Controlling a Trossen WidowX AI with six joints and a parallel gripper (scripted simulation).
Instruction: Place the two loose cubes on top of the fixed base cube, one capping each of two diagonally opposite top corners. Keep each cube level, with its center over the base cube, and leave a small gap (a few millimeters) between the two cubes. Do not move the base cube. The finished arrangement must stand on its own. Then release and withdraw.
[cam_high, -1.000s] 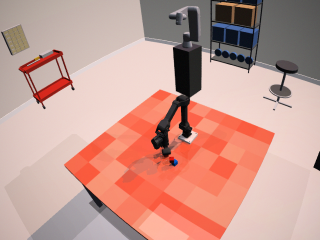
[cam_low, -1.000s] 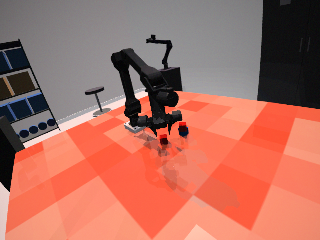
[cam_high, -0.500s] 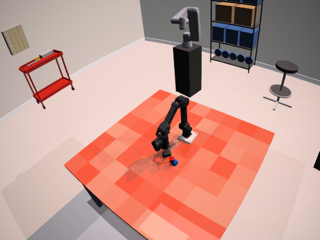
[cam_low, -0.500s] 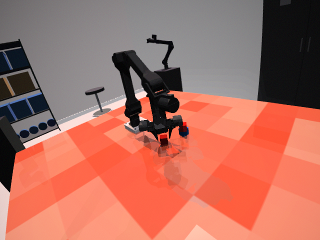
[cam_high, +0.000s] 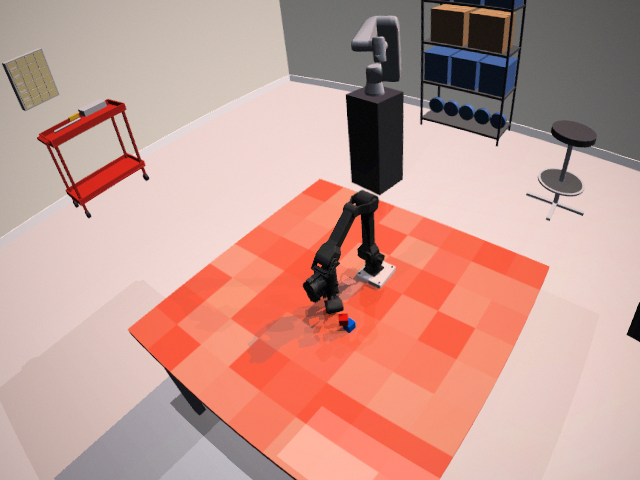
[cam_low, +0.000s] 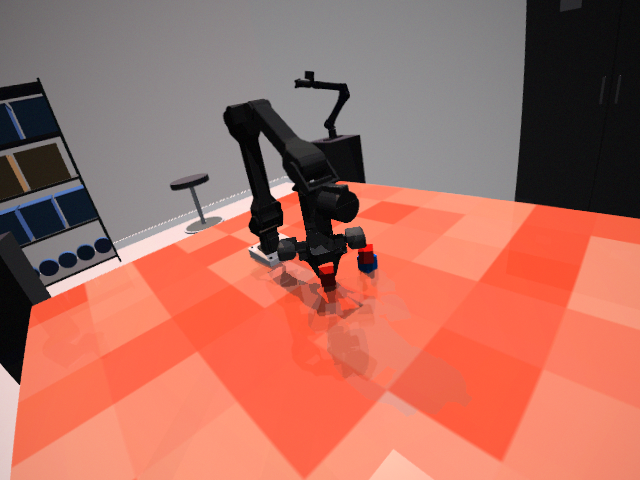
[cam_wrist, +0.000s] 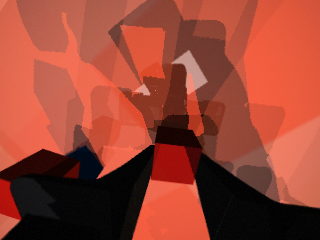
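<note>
The blue base cube lies 11 cm to the left of my gripper tip, 2 cm ahead of it and 1 cm below it.
</note>
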